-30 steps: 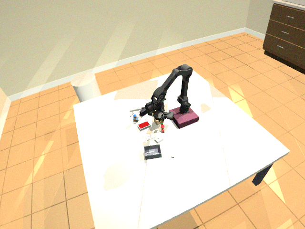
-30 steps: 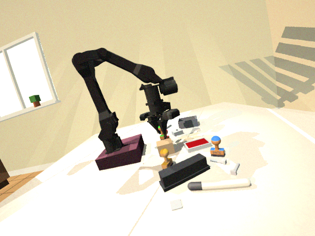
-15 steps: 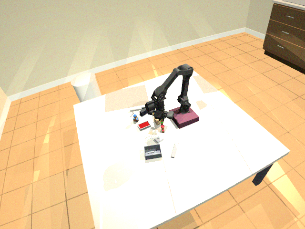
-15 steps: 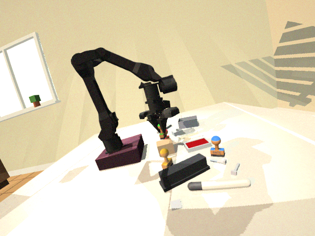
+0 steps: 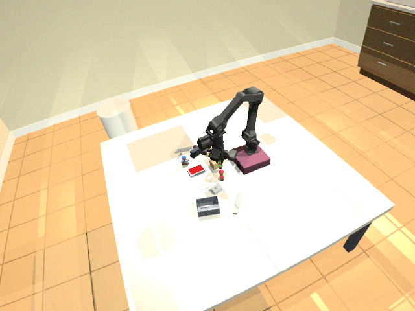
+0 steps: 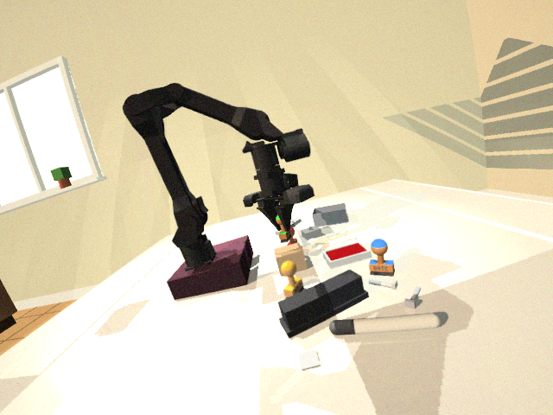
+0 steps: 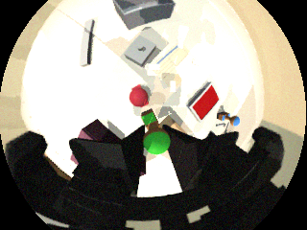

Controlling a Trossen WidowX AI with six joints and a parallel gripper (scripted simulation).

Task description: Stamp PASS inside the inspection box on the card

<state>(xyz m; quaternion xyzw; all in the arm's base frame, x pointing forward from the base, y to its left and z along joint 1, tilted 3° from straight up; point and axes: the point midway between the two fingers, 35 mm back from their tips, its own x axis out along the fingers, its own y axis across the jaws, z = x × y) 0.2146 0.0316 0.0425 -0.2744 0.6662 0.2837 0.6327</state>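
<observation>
Now: the red ink pad 12 cm ahead of my gripper tip, 7 cm to the right of it and 7 cm below it. From my gripper tip the other things lie so: green-knobbed stamp: right at my gripper tip; then tan box: 6 cm to the right, 5 cm below; then red-knobbed stamp: 5 cm below, 4 cm to the left, 1 cm ahead.
</observation>
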